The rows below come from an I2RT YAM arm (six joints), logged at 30 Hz.
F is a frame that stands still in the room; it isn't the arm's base.
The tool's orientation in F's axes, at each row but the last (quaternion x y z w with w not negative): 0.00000 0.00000 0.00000 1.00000; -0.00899 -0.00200 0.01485 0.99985; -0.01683 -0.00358 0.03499 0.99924; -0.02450 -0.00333 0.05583 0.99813; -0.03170 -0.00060 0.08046 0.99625; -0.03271 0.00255 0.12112 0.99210; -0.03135 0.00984 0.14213 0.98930; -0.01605 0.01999 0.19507 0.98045
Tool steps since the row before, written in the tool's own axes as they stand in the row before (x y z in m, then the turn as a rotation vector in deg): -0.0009 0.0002 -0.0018 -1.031 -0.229 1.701; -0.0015 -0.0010 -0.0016 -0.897 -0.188 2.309; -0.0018 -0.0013 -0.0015 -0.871 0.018 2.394; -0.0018 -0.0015 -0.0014 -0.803 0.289 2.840; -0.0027 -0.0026 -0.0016 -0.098 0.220 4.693; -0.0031 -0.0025 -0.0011 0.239 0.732 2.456; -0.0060 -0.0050 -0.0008 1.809 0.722 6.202; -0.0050 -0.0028 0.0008 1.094 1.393 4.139
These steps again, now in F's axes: -0.0009 0.0002 -0.0018 -1.031 -0.229 1.701; -0.0015 -0.0011 -0.0016 -0.901 -0.173 2.309; -0.0017 -0.0015 -0.0015 -0.890 0.037 2.387; -0.0016 -0.0018 -0.0013 -0.857 0.335 2.819; -0.0022 -0.0031 -0.0014 -0.162 0.497 4.670; -0.0024 -0.0032 -0.0009 0.049 0.927 2.401; -0.0044 -0.0065 -0.0003 1.598 1.601 6.095; -0.0035 -0.0045 0.0011 0.612 1.867 4.051
